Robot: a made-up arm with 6 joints.
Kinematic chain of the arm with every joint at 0, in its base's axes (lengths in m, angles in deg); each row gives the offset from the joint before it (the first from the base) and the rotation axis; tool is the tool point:
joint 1: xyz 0 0 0.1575 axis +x
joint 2: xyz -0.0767 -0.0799 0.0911 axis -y
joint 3: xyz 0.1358 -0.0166 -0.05 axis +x
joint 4: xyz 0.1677 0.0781 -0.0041 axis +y
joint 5: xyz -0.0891 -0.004 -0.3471 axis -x
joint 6: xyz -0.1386 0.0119 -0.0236 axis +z
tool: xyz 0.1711 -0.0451 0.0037
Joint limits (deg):
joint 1: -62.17..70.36
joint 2: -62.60..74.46
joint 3: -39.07..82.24
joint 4: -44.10..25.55
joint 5: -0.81..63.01
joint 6: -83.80..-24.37
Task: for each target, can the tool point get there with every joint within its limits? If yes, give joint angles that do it. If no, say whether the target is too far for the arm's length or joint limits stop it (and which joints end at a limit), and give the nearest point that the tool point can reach.
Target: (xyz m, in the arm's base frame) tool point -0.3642 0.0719 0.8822
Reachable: no: joint limits stop it (at a limit: joint 1, joint 2, joint 3, joint 4, joint 5, joint 6) | nearest point -0.2675 -0.0665 0.4717 | short by 0.444 m
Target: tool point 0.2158 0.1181 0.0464
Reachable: yes | joints -21.77 12.26 62.86 -14.54 46.70 -37.96
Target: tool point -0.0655 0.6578 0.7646
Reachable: no: joint limits stop it (at a limit: joint 2, joint 3, joint 4, joint 5, joint 6) | nearest point 0.1714 0.4281 0.5526 | short by 0.392 m
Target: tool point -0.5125 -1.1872 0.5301
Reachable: no: too far | nearest point -0.2315 -0.5629 0.3342 | short by 0.712 m
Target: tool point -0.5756 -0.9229 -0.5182
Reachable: no: too far | nearest point -0.2635 -0.4635 -0.1818 | short by 0.649 m
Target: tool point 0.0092 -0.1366 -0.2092
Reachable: yes | joints 7.82 -19.71 -4.43 -10.77 22.08 -44.22
